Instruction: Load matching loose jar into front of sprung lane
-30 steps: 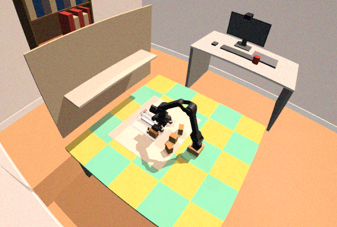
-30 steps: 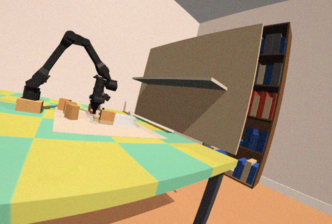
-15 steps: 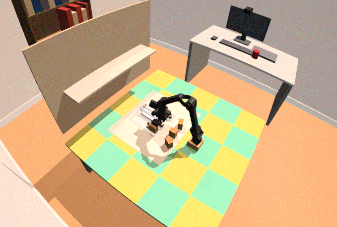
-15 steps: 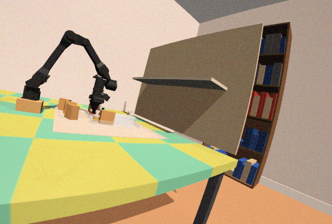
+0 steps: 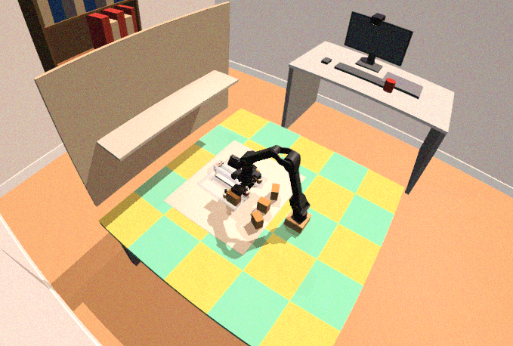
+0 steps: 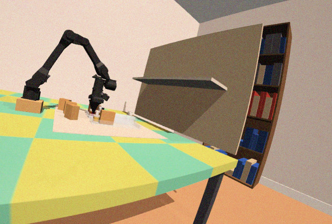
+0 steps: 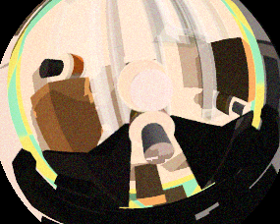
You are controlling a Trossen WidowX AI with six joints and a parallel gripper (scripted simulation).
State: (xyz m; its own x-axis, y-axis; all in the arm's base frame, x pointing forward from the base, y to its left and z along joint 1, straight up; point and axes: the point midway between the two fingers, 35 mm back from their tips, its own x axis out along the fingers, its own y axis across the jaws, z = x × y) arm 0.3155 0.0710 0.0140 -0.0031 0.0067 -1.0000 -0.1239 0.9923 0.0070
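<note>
The cream mat lies 7 cm ahead of my gripper tip and 3 cm below it. The rest, counted from my gripper tip: clear lane rack 15 cm ahead, 1 cm to the right, 1 cm below; shelf 50 cm ahead, 8 cm to the left, 34 cm above.
</note>
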